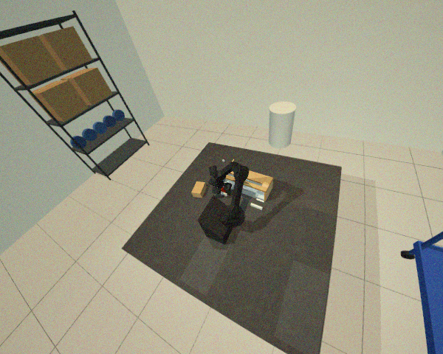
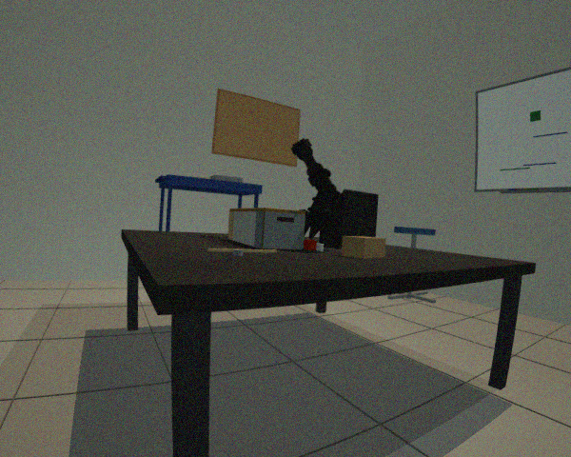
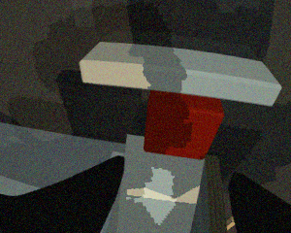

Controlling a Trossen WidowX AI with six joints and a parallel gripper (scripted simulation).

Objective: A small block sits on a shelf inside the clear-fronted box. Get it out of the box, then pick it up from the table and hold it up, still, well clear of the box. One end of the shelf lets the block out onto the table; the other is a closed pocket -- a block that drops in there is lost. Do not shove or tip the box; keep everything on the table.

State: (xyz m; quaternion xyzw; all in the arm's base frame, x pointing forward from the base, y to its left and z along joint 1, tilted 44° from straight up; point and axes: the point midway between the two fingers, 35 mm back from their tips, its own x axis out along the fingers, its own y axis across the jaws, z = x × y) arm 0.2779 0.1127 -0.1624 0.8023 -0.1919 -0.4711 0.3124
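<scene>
The red block lies 2 cm below my gripper tip and 2 cm behind it. Round my gripper tip: tan block (18 cm to the left, 10 cm behind, 1 cm below); then box (15 cm to the right, 6 cm ahead, 2 cm above).
</scene>
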